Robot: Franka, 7 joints.
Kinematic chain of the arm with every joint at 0, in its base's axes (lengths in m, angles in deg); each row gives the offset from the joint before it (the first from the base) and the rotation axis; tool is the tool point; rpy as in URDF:
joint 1: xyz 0 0 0.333 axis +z
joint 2: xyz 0 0 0 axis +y
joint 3: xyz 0 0 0.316 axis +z
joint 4: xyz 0.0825 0 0 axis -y
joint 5: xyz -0.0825 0 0.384 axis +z
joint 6: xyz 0 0 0 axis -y
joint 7: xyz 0.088 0 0 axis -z
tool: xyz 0 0 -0.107 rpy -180 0 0
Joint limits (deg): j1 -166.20..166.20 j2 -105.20..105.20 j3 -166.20..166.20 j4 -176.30..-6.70 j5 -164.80..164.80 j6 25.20..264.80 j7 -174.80..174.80
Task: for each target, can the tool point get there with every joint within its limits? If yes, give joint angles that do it. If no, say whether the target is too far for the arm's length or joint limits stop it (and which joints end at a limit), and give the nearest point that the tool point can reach.
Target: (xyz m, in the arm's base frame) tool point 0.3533 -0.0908 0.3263
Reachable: yes | joints 76.39 61.05 -67.80 -150.13 98.98 220.41 7.45
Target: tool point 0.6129 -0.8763 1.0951
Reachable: no: too far | nearest point 0.4004 -0.5725 0.8309 | short by 0.455 m
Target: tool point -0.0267 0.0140 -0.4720
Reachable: no: joint limits stop it (at a limit: joint 2) | nearest point -0.0784 0.0411 -0.3238 | short by 0.159 m
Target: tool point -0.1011 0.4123 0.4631
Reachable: yes | joints 139.88 -32.37 -35.02 -145.67 8.95 136.86 86.29
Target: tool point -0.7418 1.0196 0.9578
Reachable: no: too far | nearest point -0.4522 0.6216 0.7139 | short by 0.549 m
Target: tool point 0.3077 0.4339 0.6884
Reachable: yes | joints -25.85 30.83 114.04 -105.63 59.29 217.76 -51.76
